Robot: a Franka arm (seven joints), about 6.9 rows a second.
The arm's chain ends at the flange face. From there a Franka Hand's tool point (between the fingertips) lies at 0.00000 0.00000 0.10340 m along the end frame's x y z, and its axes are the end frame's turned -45 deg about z.
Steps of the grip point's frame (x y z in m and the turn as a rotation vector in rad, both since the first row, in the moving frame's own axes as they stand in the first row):
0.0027 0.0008 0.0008 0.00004 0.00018 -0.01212
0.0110 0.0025 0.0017 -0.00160 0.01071 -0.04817
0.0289 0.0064 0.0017 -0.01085 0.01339 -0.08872
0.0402 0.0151 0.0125 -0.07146 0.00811 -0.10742
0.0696 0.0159 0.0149 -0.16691 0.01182 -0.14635
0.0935 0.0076 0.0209 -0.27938 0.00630 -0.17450
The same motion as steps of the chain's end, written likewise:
0.0025 -0.0013 0.0008 0.00016 0.00010 -0.01212
0.0087 -0.0053 0.0017 0.00644 0.00870 -0.04817
0.0232 -0.0156 0.0017 0.00180 0.01714 -0.08872
0.0331 -0.0221 0.0128 -0.04480 0.05626 -0.10742
0.0467 -0.0483 0.0163 -0.10967 0.12638 -0.14635
0.0493 -0.0785 0.0249 -0.19310 0.20201 -0.17450

